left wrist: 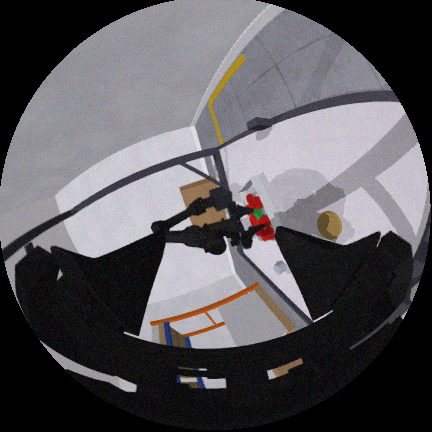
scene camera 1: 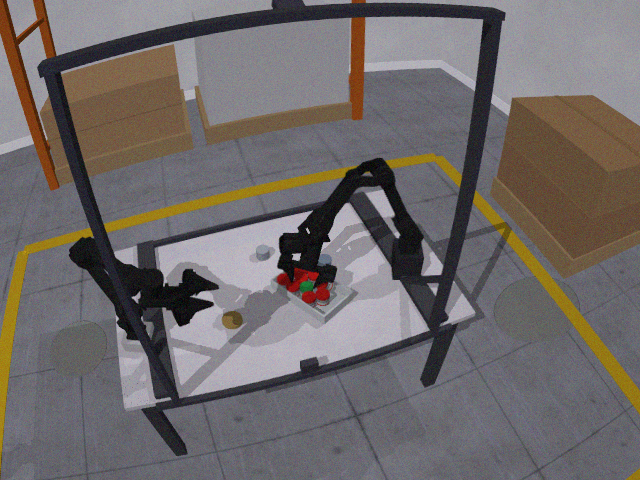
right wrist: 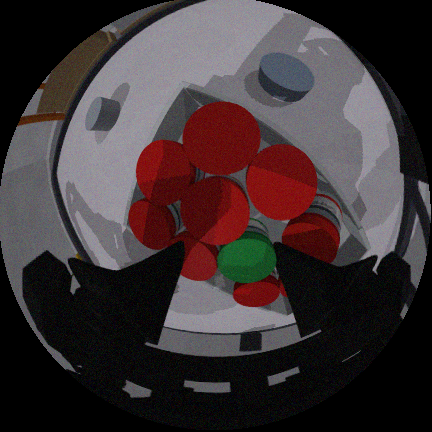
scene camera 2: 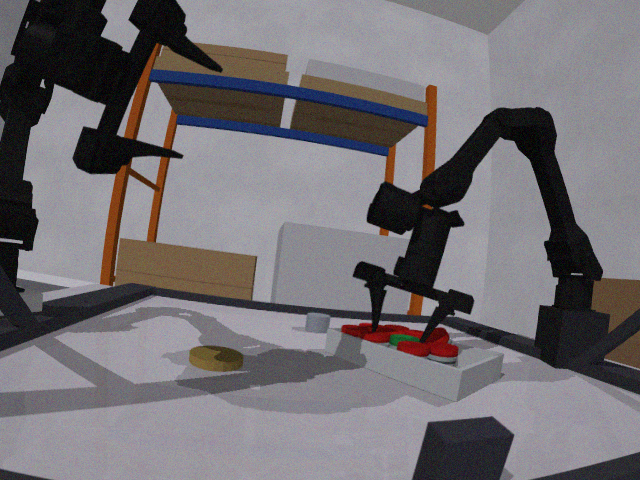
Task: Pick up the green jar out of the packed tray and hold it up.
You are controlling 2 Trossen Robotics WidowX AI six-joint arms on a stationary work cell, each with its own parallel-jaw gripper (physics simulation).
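Places are measured from the left arm's base along level axes (x back, y right, z up), in centimetres.
Pixels of known places: left gripper, fingertip midpoint: [left wrist: 221, 234] [scene camera 1: 216, 295] [scene camera 2: 201, 113]; right gripper, fingertip midpoint: [left wrist: 260, 216] [scene camera 1: 302, 285] [right wrist: 229, 247] [scene camera 2: 395, 340]; right arm's base, origin of the base link: [left wrist: 212, 200] [scene camera 1: 408, 248] [scene camera 2: 572, 309].
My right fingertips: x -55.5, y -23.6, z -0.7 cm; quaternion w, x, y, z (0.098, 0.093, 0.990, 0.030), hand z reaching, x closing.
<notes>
Ahead of a thing's pixels: the offset from my right fingertips to its top centre.
The green-lidded jar {dx -1.2, dy +1.0, dz +0.9 cm} [scene camera 1: 307, 286] [scene camera 2: 404, 339] [left wrist: 258, 214] [right wrist: 246, 260] stands among several red-lidded jars in the pale grey tray {dx -2.8, dy +0.2, dz +0.1 cm} [scene camera 1: 326, 316] [scene camera 2: 413, 374]. Its lid shows; its body is mostly hidden. My right gripper [scene camera 1: 305, 282] [scene camera 2: 399, 335] [right wrist: 229, 247] is open and points down at the tray, with its fingertips at about lid height. In the right wrist view the green lid shows between the fingers, closer to the picture's right finger. My left gripper [scene camera 1: 215, 295] [scene camera 2: 202, 112] is open and empty, held above the table far from the tray.
Red lids {dx -0.6, dy -7.8, dz +0.8 cm} [right wrist: 221, 138] {dx +0.6, dy -3.1, dz +0.8 cm} [right wrist: 215, 210] crowd the green one. A yellow disc {dx +23.3, dy +12.8, dz -2.7 cm} [scene camera 1: 232, 319] [scene camera 2: 215, 358] [left wrist: 329, 225], a small grey cylinder {dx +15.0, dy -18.4, dz -0.4 cm} [scene camera 1: 263, 252] [scene camera 2: 317, 322] [right wrist: 105, 114] and a blue-grey round piece {dx -7.4, dy -14.4, dz -1.5 cm} [scene camera 1: 324, 259] [right wrist: 286, 75] lie outside the tray. A dark block {dx -2.3, dy +32.2, dz +1.8 cm} [scene camera 1: 309, 364] [scene camera 2: 465, 449] sits at the front edge.
</notes>
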